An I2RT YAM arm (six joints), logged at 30 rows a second.
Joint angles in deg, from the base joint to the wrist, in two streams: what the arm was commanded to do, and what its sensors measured. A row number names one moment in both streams.
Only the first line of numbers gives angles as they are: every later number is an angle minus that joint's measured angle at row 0.
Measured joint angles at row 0:
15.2 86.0 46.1 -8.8 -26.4 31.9
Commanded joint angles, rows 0 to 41:
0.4 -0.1 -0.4 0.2 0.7 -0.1
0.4 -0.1 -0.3 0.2 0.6 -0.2
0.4 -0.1 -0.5 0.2 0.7 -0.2
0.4 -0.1 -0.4 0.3 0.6 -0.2
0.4 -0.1 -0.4 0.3 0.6 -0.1
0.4 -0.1 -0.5 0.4 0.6 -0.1
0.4 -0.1 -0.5 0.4 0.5 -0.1
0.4 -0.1 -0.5 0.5 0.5 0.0
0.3 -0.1 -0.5 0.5 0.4 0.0
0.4 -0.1 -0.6 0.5 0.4 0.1
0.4 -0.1 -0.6 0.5 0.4 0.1
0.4 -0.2 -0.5 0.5 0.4 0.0
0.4 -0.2 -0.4 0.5 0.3 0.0
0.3 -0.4 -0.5 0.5 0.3 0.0
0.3 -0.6 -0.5 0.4 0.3 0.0
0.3 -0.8 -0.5 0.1 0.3 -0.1
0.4 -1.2 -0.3 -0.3 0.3 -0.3
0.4 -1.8 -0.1 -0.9 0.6 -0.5
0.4 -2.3 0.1 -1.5 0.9 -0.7
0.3 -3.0 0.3 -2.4 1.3 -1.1
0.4 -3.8 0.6 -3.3 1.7 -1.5
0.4 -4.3 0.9 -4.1 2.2 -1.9
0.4 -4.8 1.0 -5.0 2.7 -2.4
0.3 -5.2 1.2 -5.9 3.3 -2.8
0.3 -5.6 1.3 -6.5 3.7 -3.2
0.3 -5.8 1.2 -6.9 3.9 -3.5
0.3 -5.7 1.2 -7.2 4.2 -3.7
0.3 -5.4 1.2 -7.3 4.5 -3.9
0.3 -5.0 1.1 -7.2 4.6 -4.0
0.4 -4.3 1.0 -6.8 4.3 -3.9
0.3 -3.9 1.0 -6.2 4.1 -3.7
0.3 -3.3 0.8 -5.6 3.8 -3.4
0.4 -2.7 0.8 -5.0 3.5 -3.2
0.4 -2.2 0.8 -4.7 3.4 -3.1
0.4 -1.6 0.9 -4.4 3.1 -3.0
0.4 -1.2 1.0 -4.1 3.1 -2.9
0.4 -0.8 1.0 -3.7 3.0 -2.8
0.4 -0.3 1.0 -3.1 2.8 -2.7
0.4 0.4 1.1 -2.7 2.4 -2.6
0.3 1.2 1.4 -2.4 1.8 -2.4
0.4 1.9 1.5 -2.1 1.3 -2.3
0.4 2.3 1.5 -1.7 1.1 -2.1
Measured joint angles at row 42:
0.0 0.8 0.1 -3.3 2.4 -2.1
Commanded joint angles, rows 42 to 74:
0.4 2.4 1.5 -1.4 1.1 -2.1
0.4 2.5 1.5 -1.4 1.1 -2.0
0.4 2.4 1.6 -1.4 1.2 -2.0
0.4 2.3 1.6 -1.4 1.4 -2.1
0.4 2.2 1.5 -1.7 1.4 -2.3
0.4 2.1 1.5 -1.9 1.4 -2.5
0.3 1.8 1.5 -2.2 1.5 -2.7
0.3 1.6 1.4 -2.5 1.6 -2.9
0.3 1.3 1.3 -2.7 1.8 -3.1
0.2 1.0 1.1 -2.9 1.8 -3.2
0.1 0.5 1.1 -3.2 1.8 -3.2
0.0 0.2 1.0 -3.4 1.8 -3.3
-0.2 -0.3 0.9 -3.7 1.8 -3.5
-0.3 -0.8 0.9 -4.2 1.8 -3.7
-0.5 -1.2 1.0 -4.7 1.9 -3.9
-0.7 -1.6 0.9 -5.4 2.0 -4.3
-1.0 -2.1 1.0 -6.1 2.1 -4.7
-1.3 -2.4 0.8 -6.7 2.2 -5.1
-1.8 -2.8 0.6 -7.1 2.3 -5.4
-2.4 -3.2 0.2 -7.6 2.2 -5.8
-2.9 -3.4 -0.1 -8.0 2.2 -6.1
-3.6 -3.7 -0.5 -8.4 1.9 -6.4
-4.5 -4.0 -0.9 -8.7 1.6 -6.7
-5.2 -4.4 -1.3 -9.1 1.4 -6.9
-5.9 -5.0 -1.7 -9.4 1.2 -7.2
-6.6 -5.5 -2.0 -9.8 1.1 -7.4
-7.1 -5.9 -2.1 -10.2 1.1 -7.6
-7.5 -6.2 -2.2 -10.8 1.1 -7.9
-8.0 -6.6 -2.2 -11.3 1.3 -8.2
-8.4 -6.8 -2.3 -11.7 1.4 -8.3
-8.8 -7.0 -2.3 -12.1 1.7 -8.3
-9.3 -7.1 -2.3 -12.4 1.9 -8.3
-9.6 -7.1 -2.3 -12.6 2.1 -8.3
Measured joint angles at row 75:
-8.9 -5.7 -1.7 -10.2 1.8 -6.7
